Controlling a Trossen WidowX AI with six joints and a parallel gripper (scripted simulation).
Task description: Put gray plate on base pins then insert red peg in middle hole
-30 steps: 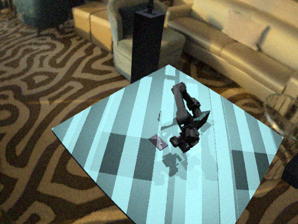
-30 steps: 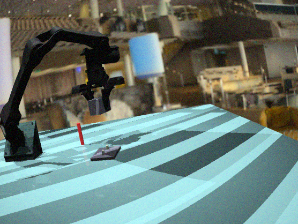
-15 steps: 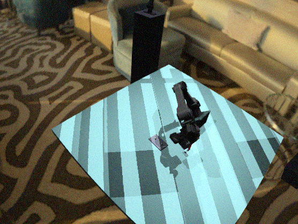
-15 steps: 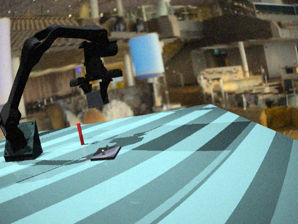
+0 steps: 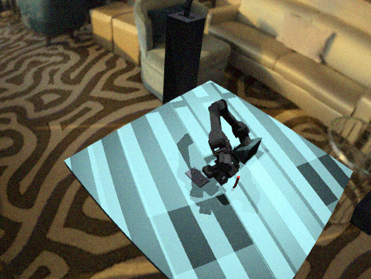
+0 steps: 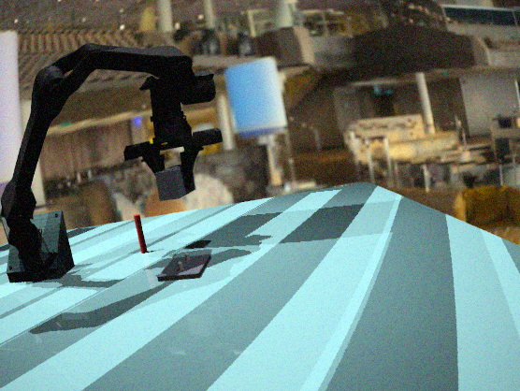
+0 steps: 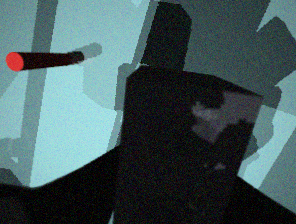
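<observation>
The flat base is 120 mm to the right of my gripper tip and 110 mm below it. Round my gripper tip: gray plate 30 mm above; then red peg 100 mm behind, 80 mm below, 60 mm to the left.
</observation>
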